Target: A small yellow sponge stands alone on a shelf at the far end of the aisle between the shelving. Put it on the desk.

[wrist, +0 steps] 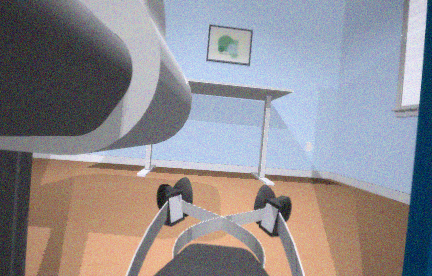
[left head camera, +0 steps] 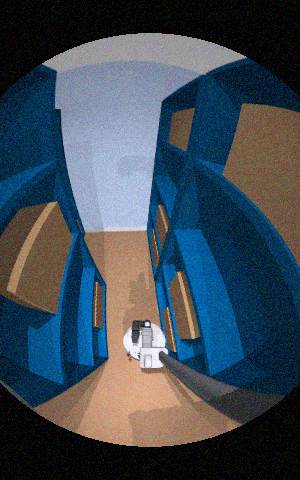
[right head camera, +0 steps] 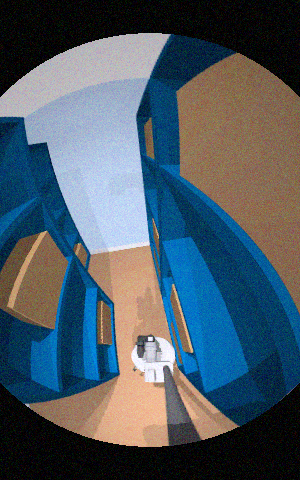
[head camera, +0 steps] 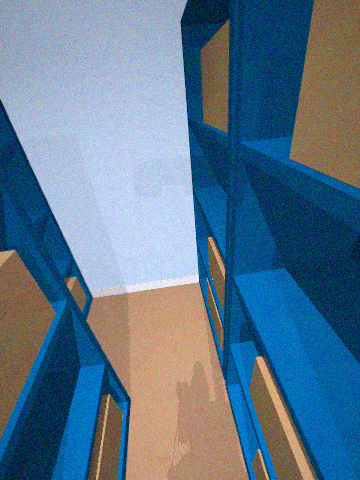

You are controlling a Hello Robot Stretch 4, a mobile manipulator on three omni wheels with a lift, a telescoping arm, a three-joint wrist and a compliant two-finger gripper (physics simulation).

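Frame: origin at the robot's base, x up, y ahead, z left, level; metres.
Where they show: gripper, between the fingertips: (wrist: 223, 196) (left head camera: 133, 357) (right head camera: 139, 372).
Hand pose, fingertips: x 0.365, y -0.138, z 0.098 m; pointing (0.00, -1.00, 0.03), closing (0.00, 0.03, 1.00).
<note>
Each offset is from my fingertips to the top centre of the thing. "pt": to the spot under its first point. Level surfaces: height alone.
The yellow sponge does not show in any view. My gripper (wrist: 223, 196) is open in the wrist view, its two fingertips wide apart with floor between them. The desk @(dx +0.533 m) (wrist: 240, 91) stands in the wrist view against the blue wall, well beyond the fingers; the arm housing hides its left part. Blue shelving on the right (head camera: 310, 320) (left head camera: 215, 280) (right head camera: 212, 295) and on the left (head camera: 87, 385) (left head camera: 45, 350) (right head camera: 45, 360) lines the aisle in the head views.
My base (left head camera: 130, 342) (right head camera: 170, 355) is in the aisle, very close to the right shelving. A large brown box @(pt dy +0.568, dx +1.155, dz -0.275 m) (head camera: 325, 90) (left head camera: 270, 170) (right head camera: 240, 140) stands high on the right, another box @(dy +0.453, dx +0.869, dz +0.512 m) (head camera: 20, 320) (left head camera: 40, 255) (right head camera: 37, 280) on the left. A pale wall (head camera: 125, 150) closes the aisle.
</note>
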